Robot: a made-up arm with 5 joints. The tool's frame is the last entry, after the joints.
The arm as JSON. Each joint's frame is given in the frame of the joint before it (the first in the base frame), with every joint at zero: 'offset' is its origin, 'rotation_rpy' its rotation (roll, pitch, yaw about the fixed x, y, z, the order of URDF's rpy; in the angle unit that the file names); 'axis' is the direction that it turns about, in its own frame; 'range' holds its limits. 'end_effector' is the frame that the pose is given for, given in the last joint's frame.
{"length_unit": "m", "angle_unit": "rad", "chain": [
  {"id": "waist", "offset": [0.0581, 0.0, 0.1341], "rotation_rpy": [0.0, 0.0, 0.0], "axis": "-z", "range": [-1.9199, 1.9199]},
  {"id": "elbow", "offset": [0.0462, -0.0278, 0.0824], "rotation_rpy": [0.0, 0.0, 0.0], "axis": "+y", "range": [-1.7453, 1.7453]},
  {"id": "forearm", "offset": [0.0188, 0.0, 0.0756], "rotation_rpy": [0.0, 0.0, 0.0], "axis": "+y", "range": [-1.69, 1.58]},
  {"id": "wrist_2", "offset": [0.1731, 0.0, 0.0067], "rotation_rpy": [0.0, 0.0, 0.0], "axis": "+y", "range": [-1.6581, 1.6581]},
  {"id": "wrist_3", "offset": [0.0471, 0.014, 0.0], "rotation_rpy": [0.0, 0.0, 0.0], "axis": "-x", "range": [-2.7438, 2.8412]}
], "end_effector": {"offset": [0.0, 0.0, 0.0], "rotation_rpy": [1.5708, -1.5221, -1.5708]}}
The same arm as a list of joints. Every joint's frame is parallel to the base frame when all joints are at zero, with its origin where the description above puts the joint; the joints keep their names.
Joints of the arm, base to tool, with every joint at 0 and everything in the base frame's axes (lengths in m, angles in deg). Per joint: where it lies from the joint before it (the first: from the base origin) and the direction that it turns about. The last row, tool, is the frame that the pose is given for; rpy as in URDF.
waist: offset 0.0581 0.0000 0.1341 axis 0 0 -1
elbow: offset 0.0462 -0.0278 0.0824 axis 0 1 0
forearm: offset 0.0188 0.0000 0.0756 axis 0 1 0
wrist_2: offset 0.1731 0.0000 0.0067 axis 0 1 0
wrist_3: offset 0.0471 0.0140 0.0000 axis -1 0 0
tool: offset 0.0000 0.0000 0.0000 rpy 90.00 -87.21 -90.00
Joint limits (deg, base to tool): -110.00..110.00 -100.00..100.00 -96.83..90.53 -95.00..95.00 -157.21..162.79

